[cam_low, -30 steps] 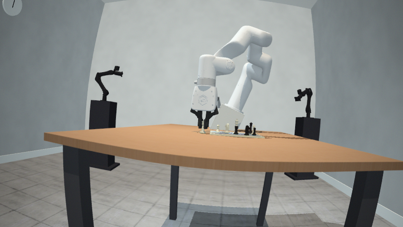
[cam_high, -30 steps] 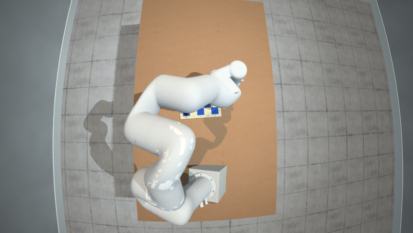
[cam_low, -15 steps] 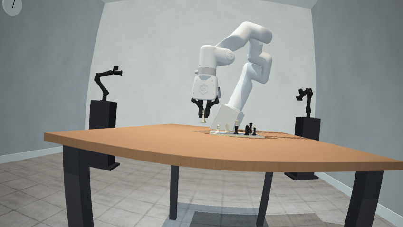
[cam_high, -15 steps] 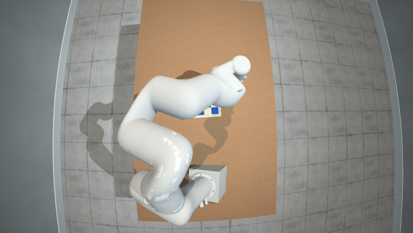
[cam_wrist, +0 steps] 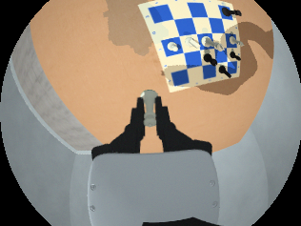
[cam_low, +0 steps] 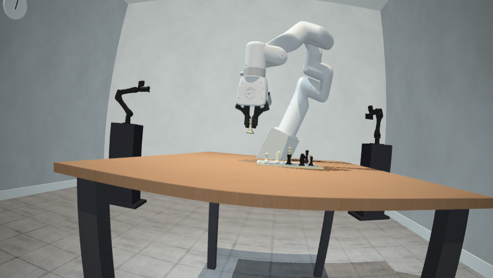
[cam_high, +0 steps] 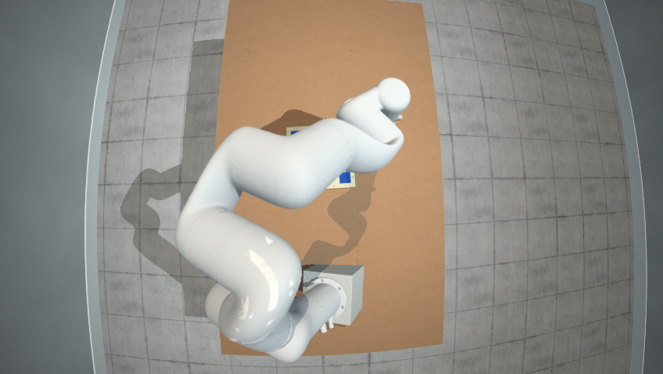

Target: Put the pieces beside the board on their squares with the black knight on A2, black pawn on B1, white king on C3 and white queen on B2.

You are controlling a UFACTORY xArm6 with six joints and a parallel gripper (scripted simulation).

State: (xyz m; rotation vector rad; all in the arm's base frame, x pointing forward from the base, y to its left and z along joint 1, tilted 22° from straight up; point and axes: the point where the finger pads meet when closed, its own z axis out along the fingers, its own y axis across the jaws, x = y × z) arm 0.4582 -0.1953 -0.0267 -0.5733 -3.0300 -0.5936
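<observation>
Right now my hand is 140 mm to the right of the white piece, 100 mm above it and 30 mm past it. The rest, counted from my hand: black chess piece: 220 mm to the left, 110 mm below, 100 mm behind; pale piece: 120 mm below, 100 mm to the left, 40 mm behind; chessboard: 140 mm to the left, 130 mm below, 30 mm behind.
</observation>
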